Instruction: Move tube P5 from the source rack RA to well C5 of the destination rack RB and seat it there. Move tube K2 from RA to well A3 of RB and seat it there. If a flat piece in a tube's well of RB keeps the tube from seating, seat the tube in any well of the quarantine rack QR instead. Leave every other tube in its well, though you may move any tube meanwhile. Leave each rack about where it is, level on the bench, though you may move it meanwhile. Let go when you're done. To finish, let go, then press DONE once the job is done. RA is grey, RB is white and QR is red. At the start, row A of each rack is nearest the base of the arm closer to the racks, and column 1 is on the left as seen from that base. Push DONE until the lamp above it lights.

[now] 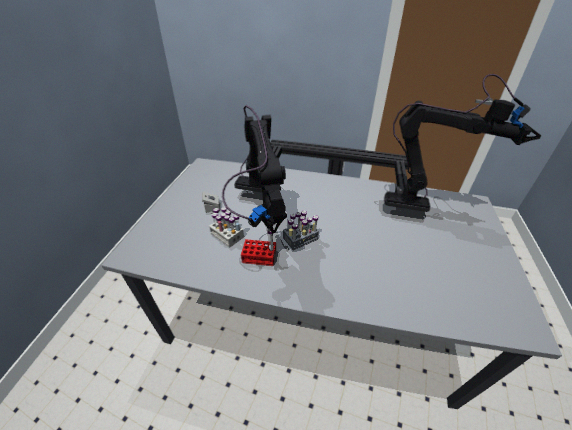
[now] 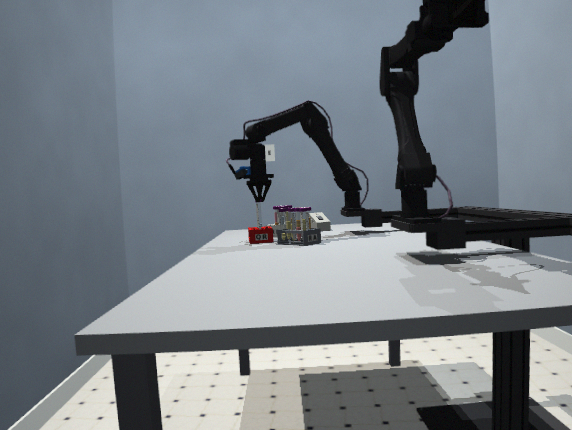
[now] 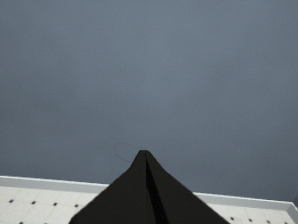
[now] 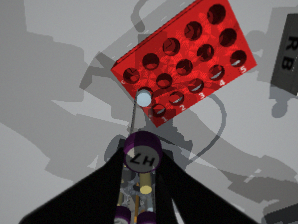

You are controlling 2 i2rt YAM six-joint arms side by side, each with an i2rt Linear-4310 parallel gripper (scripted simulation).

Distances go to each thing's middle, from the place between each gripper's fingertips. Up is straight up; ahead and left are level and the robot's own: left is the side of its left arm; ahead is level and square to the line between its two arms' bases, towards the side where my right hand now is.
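Red rack QR (image 1: 265,253): 1030 mm to the right of my left hand, 360 mm ahead of it and 460 mm below it.
The same red rack QR relative to my right hand (image 2: 260,202): 6 cm to the right of it, 13 cm below it. Going by its middle, the red rack QR is nearer to my right hand than to my left hand.
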